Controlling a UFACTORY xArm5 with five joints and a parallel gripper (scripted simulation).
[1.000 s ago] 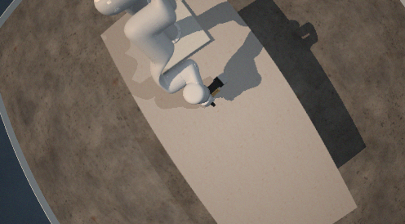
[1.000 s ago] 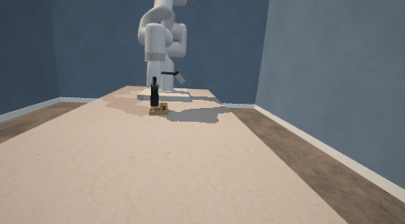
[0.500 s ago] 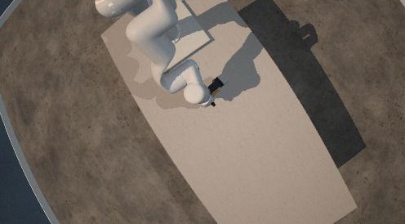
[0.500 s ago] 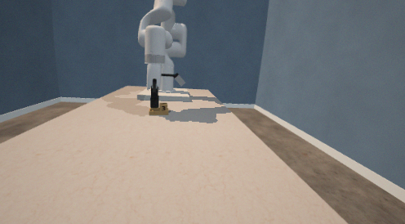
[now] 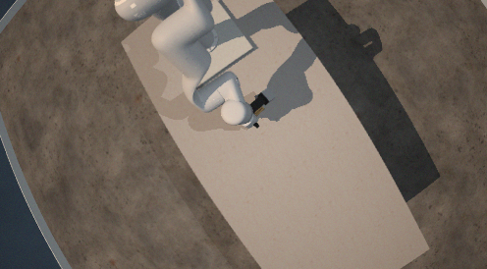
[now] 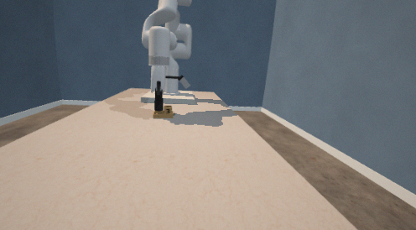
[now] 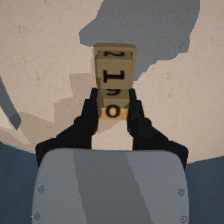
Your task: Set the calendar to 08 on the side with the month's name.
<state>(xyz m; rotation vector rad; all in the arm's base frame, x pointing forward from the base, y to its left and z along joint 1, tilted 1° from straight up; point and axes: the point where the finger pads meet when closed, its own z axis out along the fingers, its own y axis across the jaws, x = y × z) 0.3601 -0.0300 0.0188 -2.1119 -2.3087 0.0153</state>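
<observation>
The wooden calendar tray lies 4 cm below my hand and 2 cm to the left of it.
</observation>
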